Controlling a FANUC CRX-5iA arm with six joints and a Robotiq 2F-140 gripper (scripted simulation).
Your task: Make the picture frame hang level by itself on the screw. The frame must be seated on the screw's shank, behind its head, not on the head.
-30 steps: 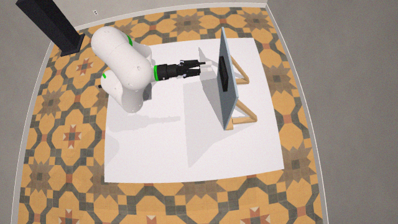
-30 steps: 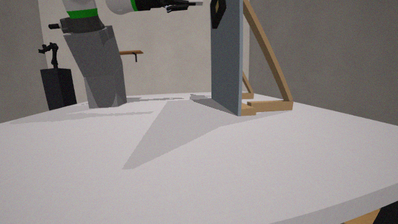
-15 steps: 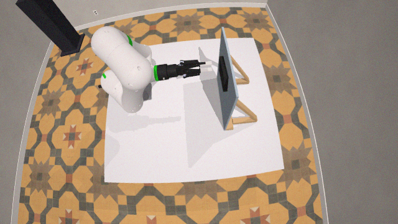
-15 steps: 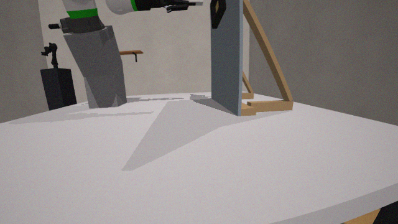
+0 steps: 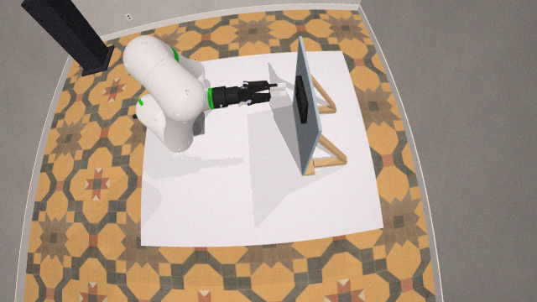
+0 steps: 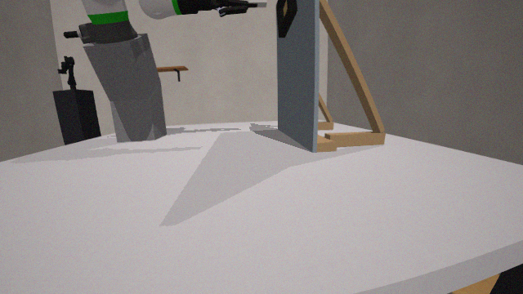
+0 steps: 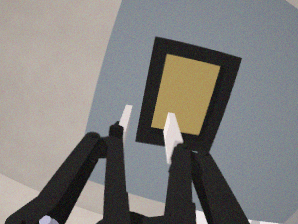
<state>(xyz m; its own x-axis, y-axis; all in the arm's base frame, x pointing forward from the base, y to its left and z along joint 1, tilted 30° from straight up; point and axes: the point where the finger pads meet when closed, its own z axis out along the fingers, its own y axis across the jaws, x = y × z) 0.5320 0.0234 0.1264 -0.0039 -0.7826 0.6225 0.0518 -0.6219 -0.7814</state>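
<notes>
The picture frame is 100 mm ahead of my hand, 20 mm to the right of it and 50 mm below it. Also, from my hand: grey-blue board 120 mm ahead, 10 mm to the right, 210 mm below.
</notes>
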